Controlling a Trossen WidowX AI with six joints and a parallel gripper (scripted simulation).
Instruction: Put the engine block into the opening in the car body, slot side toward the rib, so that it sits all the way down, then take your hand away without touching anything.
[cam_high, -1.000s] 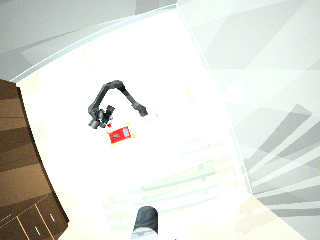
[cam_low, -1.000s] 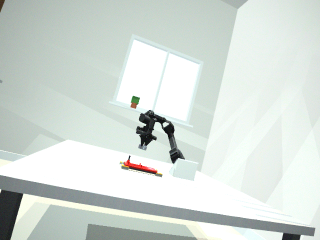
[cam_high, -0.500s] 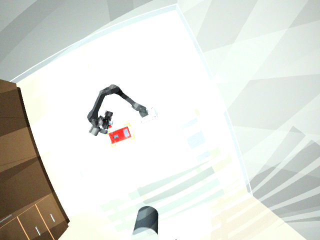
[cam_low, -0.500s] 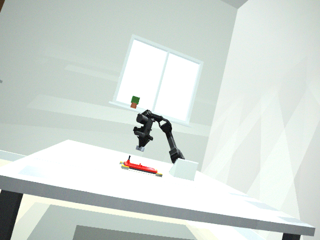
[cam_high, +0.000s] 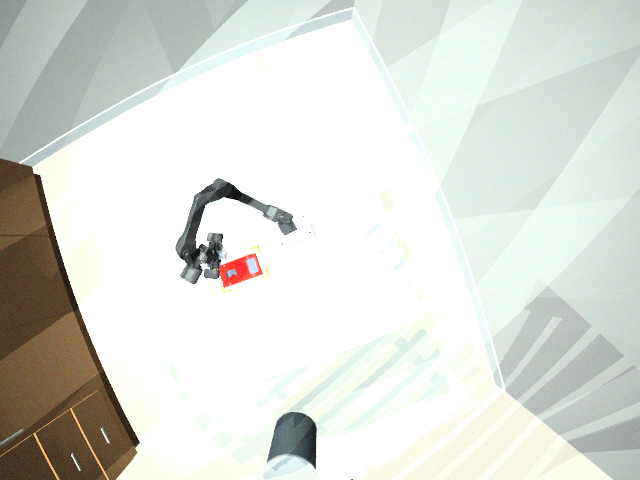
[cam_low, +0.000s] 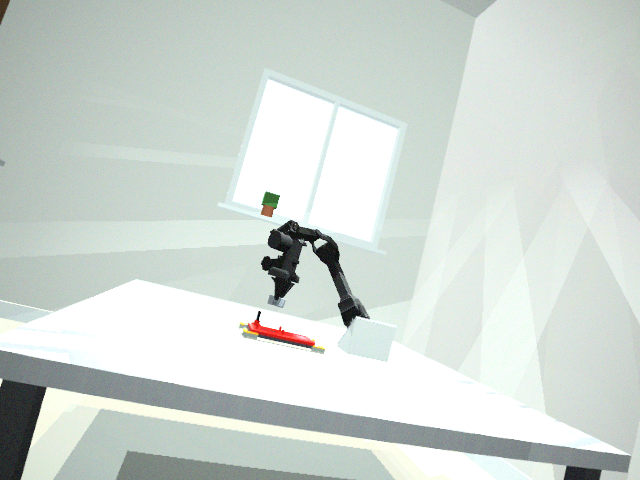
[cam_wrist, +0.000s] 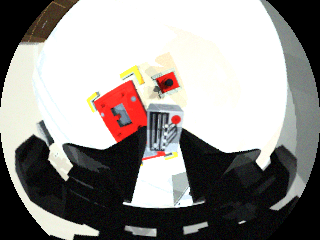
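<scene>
My gripper tip is now 8 cm above the thin post, 4 cm short of it and 3 cm to the left of it. Also, from my gripper tip: grey engine block: 1 cm below.
</scene>
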